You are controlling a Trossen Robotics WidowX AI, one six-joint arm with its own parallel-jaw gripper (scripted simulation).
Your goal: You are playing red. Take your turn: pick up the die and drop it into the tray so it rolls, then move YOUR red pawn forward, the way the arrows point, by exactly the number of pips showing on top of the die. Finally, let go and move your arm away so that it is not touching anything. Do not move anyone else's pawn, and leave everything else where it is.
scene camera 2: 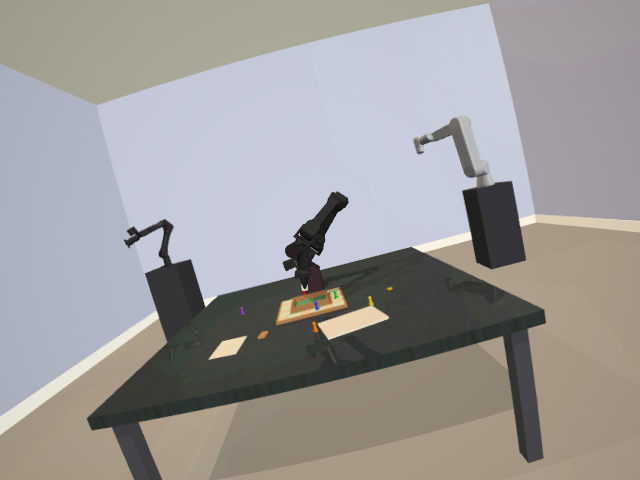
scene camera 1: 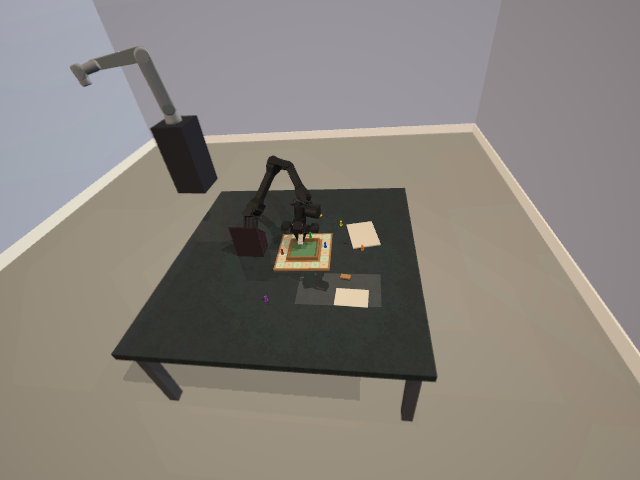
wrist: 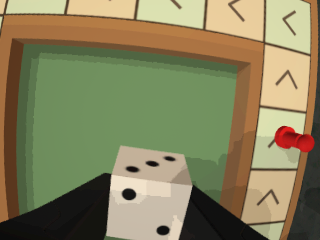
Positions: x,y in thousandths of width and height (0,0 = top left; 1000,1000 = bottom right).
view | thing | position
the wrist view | my gripper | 461,794
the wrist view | green felt tray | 236,448
